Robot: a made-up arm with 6 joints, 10 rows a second.
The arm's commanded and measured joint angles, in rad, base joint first. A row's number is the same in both.
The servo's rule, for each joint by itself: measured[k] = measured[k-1] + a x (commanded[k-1-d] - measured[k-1]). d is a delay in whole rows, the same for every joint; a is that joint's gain. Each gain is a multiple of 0.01, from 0.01 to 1. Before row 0 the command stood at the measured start. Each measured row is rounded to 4 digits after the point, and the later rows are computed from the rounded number. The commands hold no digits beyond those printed.
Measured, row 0:
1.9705 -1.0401 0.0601 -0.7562 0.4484 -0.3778
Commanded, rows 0 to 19:
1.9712 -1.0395 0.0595 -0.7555 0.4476 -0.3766
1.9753 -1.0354 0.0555 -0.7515 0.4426 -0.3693
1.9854 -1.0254 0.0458 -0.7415 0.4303 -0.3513
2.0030 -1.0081 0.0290 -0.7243 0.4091 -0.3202
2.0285 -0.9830 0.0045 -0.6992 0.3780 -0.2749
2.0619 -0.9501 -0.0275 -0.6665 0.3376 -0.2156
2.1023 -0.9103 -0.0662 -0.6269 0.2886 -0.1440
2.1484 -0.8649 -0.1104 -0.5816 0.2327 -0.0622
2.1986 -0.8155 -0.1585 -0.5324 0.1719 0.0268
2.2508 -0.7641 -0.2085 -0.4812 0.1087 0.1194
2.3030 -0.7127 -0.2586 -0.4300 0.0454 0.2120
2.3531 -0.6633 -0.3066 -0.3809 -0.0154 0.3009
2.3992 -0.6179 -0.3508 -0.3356 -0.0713 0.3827
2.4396 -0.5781 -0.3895 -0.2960 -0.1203 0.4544
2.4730 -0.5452 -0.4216 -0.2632 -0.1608 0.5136
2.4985 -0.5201 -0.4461 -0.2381 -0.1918 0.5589
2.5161 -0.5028 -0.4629 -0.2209 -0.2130 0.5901
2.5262 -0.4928 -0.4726 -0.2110 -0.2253 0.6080
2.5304 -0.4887 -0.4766 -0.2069 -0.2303 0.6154
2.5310 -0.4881 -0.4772 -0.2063 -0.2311 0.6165
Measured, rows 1 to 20:
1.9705 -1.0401 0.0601 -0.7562 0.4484 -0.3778
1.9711 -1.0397 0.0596 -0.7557 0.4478 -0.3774
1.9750 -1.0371 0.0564 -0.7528 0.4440 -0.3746
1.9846 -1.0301 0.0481 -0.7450 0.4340 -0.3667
2.0015 -1.0169 0.0332 -0.7307 0.4158 -0.3509
2.0263 -0.9966 0.0108 -0.7090 0.3882 -0.3251
2.0591 -0.9687 -0.0191 -0.6797 0.3513 -0.2879
2.0988 -0.9337 -0.0558 -0.6433 0.3055 -0.2390
2.1444 -0.8924 -0.0984 -0.6007 0.2524 -0.1789
2.1943 -0.8463 -0.1453 -0.5536 0.1936 -0.1090
2.2463 -0.7970 -0.1946 -0.5036 0.1316 -0.0313
2.2985 -0.7464 -0.2445 -0.4528 0.0687 0.0514
2.3487 -0.6965 -0.2929 -0.4032 0.0073 0.1362
2.3952 -0.6493 -0.3381 -0.3566 -0.0501 0.2200
2.4360 -0.6066 -0.3782 -0.3148 -0.1013 0.2997
2.4700 -0.5698 -0.4121 -0.2792 -0.1447 0.3724
2.4962 -0.5400 -0.4386 -0.2508 -0.1791 0.4358
2.5145 -0.5177 -0.4576 -0.2302 -0.2038 0.4883
2.5253 -0.5028 -0.4693 -0.2170 -0.2195 0.5290
2.5300 -0.4943 -0.4750 -0.2100 -0.2274 0.5584
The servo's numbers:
d 1
a 0.92 0.60 0.78 0.69 0.73 0.34

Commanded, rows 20 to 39:
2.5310 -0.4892 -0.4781 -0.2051 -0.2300 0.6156
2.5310 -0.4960 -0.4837 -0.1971 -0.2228 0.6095
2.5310 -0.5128 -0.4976 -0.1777 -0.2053 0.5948
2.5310 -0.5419 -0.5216 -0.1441 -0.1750 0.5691
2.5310 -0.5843 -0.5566 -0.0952 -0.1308 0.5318
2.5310 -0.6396 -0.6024 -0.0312 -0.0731 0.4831
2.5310 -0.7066 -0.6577 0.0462 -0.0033 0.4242
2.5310 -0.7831 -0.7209 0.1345 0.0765 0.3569
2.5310 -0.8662 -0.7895 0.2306 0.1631 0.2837
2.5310 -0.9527 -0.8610 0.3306 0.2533 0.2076
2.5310 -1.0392 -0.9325 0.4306 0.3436 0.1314
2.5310 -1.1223 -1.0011 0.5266 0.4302 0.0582
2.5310 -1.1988 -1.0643 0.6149 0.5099 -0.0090
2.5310 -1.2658 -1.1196 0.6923 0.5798 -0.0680
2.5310 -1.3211 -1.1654 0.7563 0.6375 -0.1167
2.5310 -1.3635 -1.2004 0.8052 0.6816 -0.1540
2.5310 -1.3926 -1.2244 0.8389 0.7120 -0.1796
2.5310 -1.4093 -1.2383 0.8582 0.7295 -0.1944
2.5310 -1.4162 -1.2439 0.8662 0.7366 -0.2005
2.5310 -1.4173 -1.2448 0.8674 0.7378 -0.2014
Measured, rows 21 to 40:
2.5309 -0.4906 -0.4767 -0.2074 -0.2301 0.5782
2.5310 -0.4898 -0.4778 -0.2058 -0.2300 0.5909
2.5310 -0.4935 -0.4824 -0.1998 -0.2247 0.5972
2.5310 -0.5051 -0.4943 -0.1846 -0.2105 0.5964
2.5310 -0.5272 -0.5156 -0.1567 -0.1846 0.5871
2.5310 -0.5615 -0.5476 -0.1143 -0.1453 0.5683
2.5310 -0.6084 -0.5903 -0.0570 -0.0926 0.5393
2.5310 -0.6673 -0.6429 0.0142 -0.0274 0.5002
2.5310 -0.7368 -0.7037 0.0972 0.0484 0.4515
2.5310 -0.8144 -0.7706 0.1892 0.1321 0.3944
2.5310 -0.8974 -0.8411 0.2868 0.2206 0.3309
2.5310 -0.9825 -0.9124 0.3860 0.3104 0.2631
2.5310 -1.0664 -0.9816 0.4830 0.3979 0.1934
2.5310 -1.1458 -1.0461 0.5740 0.4797 0.1246
2.5310 -1.2178 -1.1034 0.6556 0.5528 0.0591
2.5310 -1.2798 -1.1518 0.7251 0.6146 -0.0007
2.5310 -1.3300 -1.1897 0.7804 0.6635 -0.0528
2.5310 -1.3676 -1.2168 0.8208 0.6989 -0.0959
2.5310 -1.3926 -1.2336 0.8466 0.7212 -0.1294
2.5310 -1.4068 -1.2416 0.8601 0.7324 -0.1536

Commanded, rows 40 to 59:
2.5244 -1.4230 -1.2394 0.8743 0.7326 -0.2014
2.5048 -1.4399 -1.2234 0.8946 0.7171 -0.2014
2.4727 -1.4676 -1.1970 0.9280 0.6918 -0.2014
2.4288 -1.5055 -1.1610 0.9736 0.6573 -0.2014
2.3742 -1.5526 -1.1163 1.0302 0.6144 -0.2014
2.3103 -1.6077 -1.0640 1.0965 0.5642 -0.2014
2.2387 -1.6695 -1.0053 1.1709 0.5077 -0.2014
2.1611 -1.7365 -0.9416 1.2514 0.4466 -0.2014
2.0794 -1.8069 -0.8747 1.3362 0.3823 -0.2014
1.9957 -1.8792 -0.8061 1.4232 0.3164 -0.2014
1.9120 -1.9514 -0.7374 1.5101 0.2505 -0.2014
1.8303 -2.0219 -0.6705 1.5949 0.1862 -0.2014
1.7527 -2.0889 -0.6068 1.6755 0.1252 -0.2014
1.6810 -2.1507 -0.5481 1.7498 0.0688 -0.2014
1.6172 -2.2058 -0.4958 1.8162 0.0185 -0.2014
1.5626 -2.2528 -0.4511 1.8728 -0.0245 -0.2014
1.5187 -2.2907 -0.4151 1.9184 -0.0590 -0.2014
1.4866 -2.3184 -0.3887 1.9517 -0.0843 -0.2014
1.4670 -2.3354 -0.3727 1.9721 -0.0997 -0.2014
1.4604 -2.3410 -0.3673 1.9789 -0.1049 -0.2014
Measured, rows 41 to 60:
2.5310 -1.4131 -1.2441 0.8651 0.7363 -0.1699
2.5249 -1.4190 -1.2404 0.8714 0.7336 -0.1806
2.5064 -1.4315 -1.2271 0.8874 0.7216 -0.1877
2.4754 -1.4532 -1.2036 0.9154 0.6998 -0.1924
2.4325 -1.4846 -1.1704 0.9556 0.6688 -0.1955
2.3789 -1.5254 -1.1282 1.0071 0.6291 -0.1975
2.3158 -1.5748 -1.0781 1.0688 0.5817 -0.1988
2.2449 -1.6316 -1.0213 1.1392 0.5277 -0.1997
2.1678 -1.6945 -0.9591 1.2166 0.4685 -0.2003
2.0865 -1.7619 -0.8933 1.2991 0.4056 -0.2007
2.0030 -1.8323 -0.8253 1.3847 0.3405 -0.2009
1.9193 -1.9038 -0.7567 1.4712 0.2748 -0.2011
1.8374 -1.9747 -0.6895 1.5566 0.2101 -0.2012
1.7595 -2.0432 -0.6250 1.6386 0.1481 -0.2013
1.6873 -2.1077 -0.5650 1.7153 0.0902 -0.2013
1.6228 -2.1666 -0.5110 1.7849 0.0379 -0.2013
1.5674 -2.2183 -0.4643 1.8456 -0.0077 -0.2013
1.5226 -2.2617 -0.4259 1.8958 -0.0451 -0.2013
1.4895 -2.2957 -0.3969 1.9344 -0.0737 -0.2013
1.4688 -2.3195 -0.3780 1.9604 -0.0927 -0.2013

